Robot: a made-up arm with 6 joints.
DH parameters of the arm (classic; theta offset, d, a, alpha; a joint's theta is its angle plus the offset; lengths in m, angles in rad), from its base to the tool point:
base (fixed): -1.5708 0.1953 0 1.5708
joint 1: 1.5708 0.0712 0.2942 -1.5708
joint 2: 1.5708 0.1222 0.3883 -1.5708
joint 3: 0 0.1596 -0.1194 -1.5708
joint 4: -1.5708 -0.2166 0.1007 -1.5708
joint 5: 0 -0.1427 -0.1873 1.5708
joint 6: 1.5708 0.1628 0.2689 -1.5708
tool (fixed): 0 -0.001 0 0
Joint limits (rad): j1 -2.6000..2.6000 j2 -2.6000..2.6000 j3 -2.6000..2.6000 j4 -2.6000..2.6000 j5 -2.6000..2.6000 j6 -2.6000..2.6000
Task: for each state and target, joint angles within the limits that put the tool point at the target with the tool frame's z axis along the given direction. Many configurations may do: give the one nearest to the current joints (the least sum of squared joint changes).
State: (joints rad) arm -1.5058 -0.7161 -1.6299 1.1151 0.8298 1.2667
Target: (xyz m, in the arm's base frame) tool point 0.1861 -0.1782 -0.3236 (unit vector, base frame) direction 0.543 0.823 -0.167
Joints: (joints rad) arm -2.1620 -0.8436 -1.4299 1.1825 0.0183 1.3122
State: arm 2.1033 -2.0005 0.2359 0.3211 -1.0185 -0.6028
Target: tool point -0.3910 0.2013 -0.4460 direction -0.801 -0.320 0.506
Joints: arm 2.5334 -2.6000 1.3712 0.6730 -0.5050 -0.7152
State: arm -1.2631 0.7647 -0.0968 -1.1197 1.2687 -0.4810
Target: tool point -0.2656 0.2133 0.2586 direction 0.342 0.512 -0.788
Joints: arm -1.2848 0.8324 -0.7684 -0.3994 1.7377 -0.2003
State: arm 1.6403 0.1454 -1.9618 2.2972 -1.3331 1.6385
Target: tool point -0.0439 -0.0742 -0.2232 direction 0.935 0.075 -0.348
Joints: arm 1.3492 -0.2921 -1.2514 2.5544 -1.4147 2.4131
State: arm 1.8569 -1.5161 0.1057 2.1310 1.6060 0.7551
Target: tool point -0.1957 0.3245 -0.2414 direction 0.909 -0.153 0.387
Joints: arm 2.3883 -2.2316 0.9809 1.6523 1.1175 0.4667
